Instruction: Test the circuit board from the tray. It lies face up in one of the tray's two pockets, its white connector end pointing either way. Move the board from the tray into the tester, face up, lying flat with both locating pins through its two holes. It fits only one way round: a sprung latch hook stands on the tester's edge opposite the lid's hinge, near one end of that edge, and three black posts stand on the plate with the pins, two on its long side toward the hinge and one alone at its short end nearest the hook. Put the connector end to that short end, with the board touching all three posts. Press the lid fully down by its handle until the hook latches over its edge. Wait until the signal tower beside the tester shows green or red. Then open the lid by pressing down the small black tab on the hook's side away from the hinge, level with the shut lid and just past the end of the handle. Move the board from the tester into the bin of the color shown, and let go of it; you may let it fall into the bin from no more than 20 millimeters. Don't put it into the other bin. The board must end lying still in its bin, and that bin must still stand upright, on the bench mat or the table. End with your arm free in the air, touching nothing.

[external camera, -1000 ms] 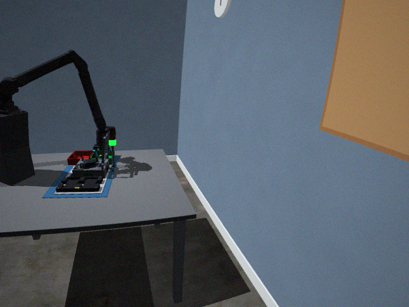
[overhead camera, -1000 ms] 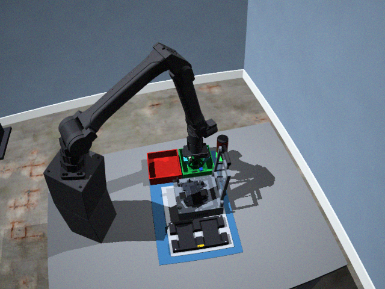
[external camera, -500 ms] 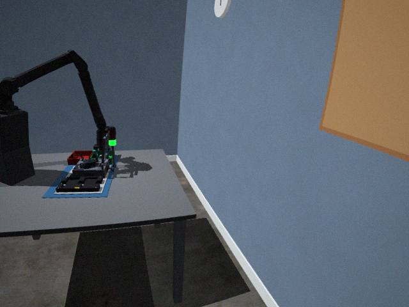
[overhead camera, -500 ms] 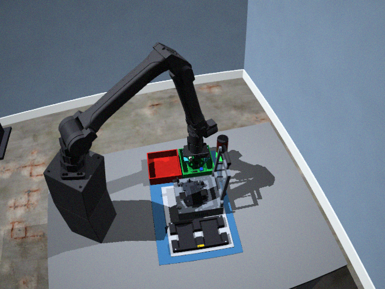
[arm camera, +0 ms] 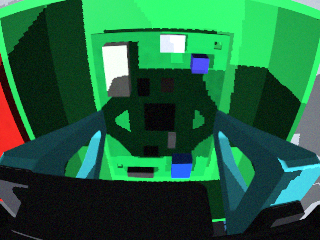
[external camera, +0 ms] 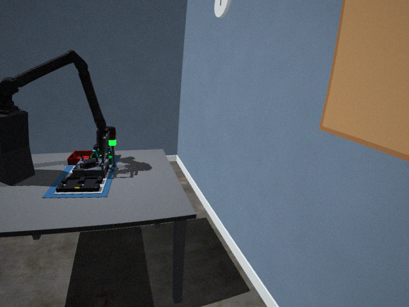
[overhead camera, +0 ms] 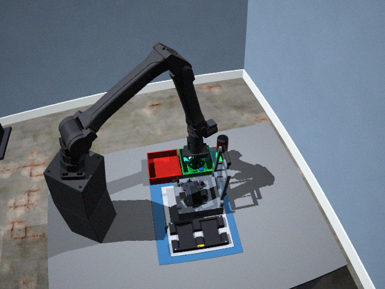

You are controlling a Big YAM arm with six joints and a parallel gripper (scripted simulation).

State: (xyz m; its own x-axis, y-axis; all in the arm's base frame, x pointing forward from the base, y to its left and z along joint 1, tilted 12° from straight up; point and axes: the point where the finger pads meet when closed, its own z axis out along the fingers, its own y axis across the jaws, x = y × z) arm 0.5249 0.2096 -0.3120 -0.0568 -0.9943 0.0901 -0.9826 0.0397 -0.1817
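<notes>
My gripper is now 10 mm above the green bin. Round my hand: red bin: 150 mm behind, 10 mm to the left, 10 mm below; green circuit board: right at my hand; black latch hook: 130 mm to the right, 110 mm behind, 70 mm above.
</notes>
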